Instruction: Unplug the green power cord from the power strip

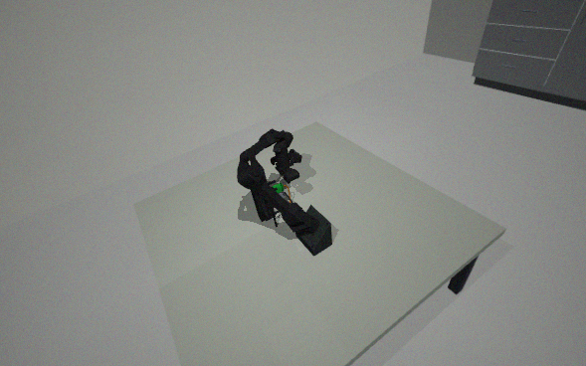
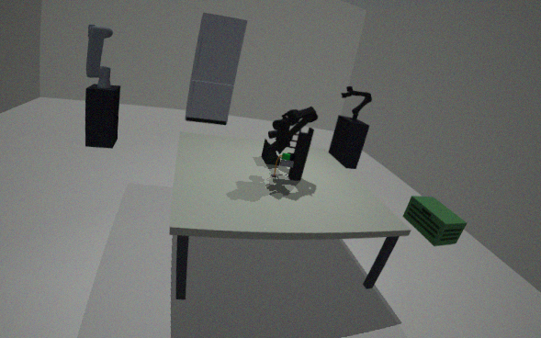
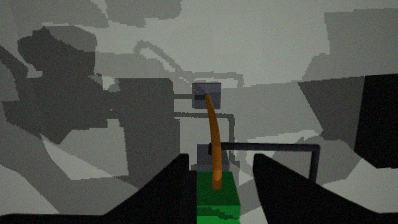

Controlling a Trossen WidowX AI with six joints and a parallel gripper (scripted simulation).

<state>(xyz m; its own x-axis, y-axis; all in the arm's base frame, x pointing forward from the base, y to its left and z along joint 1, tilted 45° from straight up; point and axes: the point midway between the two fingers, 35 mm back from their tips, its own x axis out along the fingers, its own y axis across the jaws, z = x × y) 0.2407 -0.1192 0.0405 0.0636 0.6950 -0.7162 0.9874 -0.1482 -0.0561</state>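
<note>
Now: the green plug 70 mm to the left of my gripper tip, 10 mm below it and 10 mm ahead of it.
</note>
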